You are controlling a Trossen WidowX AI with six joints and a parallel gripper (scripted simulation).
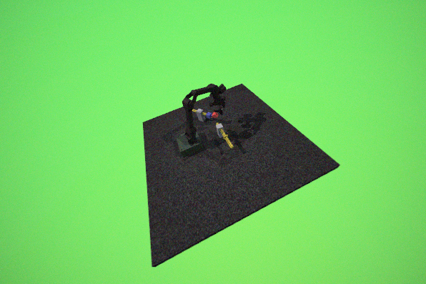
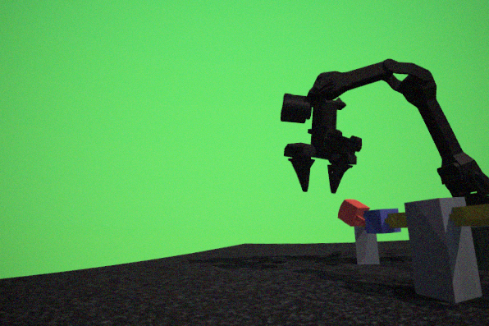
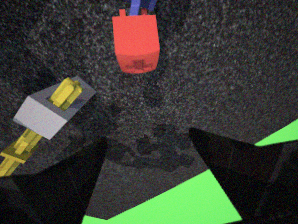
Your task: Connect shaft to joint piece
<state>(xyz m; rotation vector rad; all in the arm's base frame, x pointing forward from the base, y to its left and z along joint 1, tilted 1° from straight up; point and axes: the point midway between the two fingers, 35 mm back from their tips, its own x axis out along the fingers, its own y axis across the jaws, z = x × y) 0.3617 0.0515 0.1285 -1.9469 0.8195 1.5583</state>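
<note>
Now: the red joint piece 60 mm to the left of my gripper tip, 60 mm behind it and 50 mm below it.
</note>
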